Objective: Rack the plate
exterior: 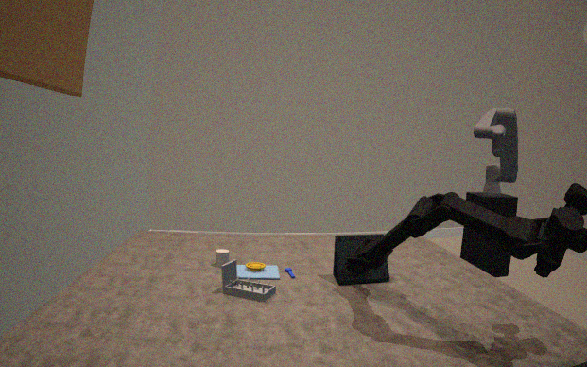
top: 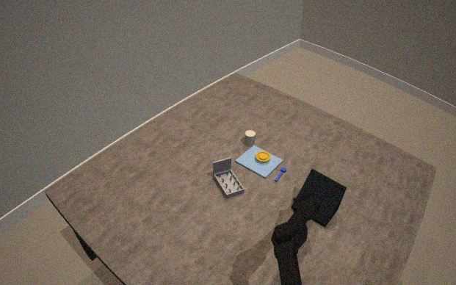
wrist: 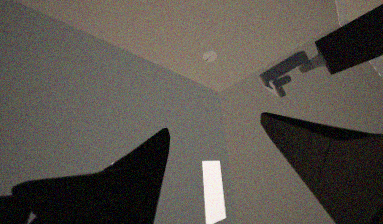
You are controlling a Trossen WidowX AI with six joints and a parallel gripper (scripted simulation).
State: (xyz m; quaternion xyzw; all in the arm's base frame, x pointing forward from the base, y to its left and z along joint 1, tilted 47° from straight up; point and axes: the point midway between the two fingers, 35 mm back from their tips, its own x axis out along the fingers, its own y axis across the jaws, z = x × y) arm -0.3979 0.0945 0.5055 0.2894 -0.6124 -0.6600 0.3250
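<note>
Right now the yellow plate is 750 mm ahead of my gripper tip, 500 mm to the right of it and 290 mm below it. From my gripper tip the other things lie so: light blue mat 750 mm ahead, 480 mm to the right, 300 mm below; then grey dish rack 750 mm ahead, 300 mm to the right, 280 mm below; then blue spoon 640 mm ahead, 490 mm to the right, 300 mm below.
</note>
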